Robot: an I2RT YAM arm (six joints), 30 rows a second.
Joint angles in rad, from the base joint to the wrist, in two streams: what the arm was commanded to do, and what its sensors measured. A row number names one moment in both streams.
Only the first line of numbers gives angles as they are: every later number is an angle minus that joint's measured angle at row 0.
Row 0, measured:
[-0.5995, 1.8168, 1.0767, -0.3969, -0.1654, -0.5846]
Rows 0 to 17, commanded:
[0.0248, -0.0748, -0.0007, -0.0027, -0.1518, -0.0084]
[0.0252, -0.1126, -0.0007, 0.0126, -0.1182, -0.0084]
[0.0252, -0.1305, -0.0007, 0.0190, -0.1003, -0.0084]
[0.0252, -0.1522, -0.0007, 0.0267, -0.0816, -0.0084]
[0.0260, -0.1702, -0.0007, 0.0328, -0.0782, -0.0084]
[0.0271, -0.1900, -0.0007, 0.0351, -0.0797, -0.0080]
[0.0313, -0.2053, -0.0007, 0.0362, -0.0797, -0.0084]
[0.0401, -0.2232, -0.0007, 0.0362, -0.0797, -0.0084]
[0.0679, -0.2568, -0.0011, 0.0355, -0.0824, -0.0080]
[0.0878, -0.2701, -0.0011, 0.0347, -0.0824, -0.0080]
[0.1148, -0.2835, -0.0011, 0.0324, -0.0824, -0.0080]
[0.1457, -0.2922, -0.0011, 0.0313, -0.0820, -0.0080]
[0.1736, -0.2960, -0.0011, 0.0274, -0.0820, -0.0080]
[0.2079, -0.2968, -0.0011, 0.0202, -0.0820, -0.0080]
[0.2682, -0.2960, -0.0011, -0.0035, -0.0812, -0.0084]
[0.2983, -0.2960, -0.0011, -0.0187, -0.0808, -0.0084]
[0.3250, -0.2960, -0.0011, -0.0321, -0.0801, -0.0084]
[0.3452, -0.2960, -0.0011, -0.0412, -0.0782, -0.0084]
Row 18, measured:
[0.2625, -0.2873, -0.0030, -0.0130, -0.0545, 0.0000]
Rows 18 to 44, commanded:
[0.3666, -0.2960, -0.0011, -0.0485, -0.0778, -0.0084]
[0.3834, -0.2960, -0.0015, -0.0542, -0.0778, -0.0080]
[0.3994, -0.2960, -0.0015, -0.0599, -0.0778, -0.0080]
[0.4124, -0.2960, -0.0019, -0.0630, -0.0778, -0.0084]
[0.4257, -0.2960, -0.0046, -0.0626, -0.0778, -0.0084]
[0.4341, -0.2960, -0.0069, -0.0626, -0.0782, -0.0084]
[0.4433, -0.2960, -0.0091, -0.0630, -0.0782, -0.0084]
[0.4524, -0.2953, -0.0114, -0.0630, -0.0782, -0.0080]
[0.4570, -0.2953, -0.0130, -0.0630, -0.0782, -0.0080]
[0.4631, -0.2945, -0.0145, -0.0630, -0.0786, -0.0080]
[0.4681, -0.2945, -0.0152, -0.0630, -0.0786, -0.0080]
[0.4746, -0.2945, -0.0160, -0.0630, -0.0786, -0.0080]
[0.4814, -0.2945, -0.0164, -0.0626, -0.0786, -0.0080]
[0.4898, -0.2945, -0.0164, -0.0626, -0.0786, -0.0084]
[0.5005, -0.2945, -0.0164, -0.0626, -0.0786, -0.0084]
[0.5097, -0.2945, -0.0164, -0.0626, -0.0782, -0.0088]
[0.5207, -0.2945, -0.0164, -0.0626, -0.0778, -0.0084]
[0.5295, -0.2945, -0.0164, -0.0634, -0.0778, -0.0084]
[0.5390, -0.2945, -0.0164, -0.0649, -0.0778, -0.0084]
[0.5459, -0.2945, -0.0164, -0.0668, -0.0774, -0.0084]
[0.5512, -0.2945, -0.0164, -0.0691, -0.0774, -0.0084]
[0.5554, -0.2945, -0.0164, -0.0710, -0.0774, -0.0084]
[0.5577, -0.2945, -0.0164, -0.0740, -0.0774, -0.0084]
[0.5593, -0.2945, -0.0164, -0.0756, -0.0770, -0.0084]
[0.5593, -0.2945, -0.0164, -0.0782, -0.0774, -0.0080]
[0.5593, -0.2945, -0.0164, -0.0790, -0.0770, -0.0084]
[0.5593, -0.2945, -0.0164, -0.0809, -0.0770, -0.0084]
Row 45, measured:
[0.5566, -0.2869, -0.0057, -0.0744, -0.0622, 0.0004]
